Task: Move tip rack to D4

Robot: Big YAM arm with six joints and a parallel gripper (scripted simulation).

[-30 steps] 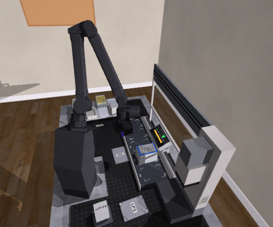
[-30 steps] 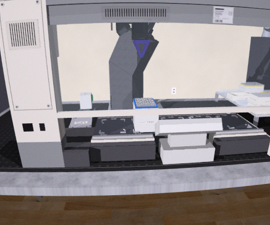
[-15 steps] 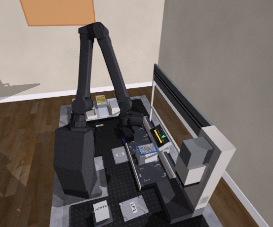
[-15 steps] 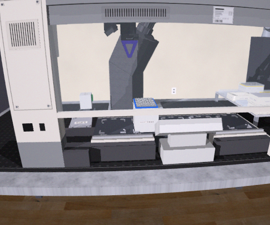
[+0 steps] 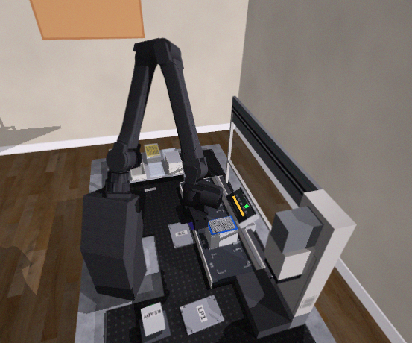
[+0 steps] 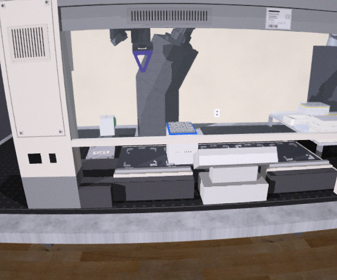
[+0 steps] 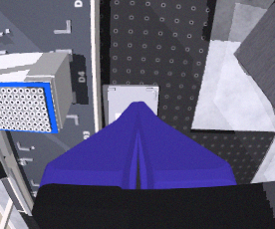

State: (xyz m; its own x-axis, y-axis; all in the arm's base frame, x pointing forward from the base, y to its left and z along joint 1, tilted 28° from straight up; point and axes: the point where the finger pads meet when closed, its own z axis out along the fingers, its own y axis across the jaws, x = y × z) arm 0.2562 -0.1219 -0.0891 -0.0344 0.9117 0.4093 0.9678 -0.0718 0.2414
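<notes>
Right now my hand is 19 cm past the ready block, 13 cm to the left of it and 23 cm above it. From my hand the other things lie so: instrument tower 32 cm ahead, 24 cm to the right, 3 cm below; tip rack 18 cm ahead, 12 cm to the left, 19 cm below; regrip nest RG 1 cm ahead, 23 cm to the left, 31 cm below.
</notes>
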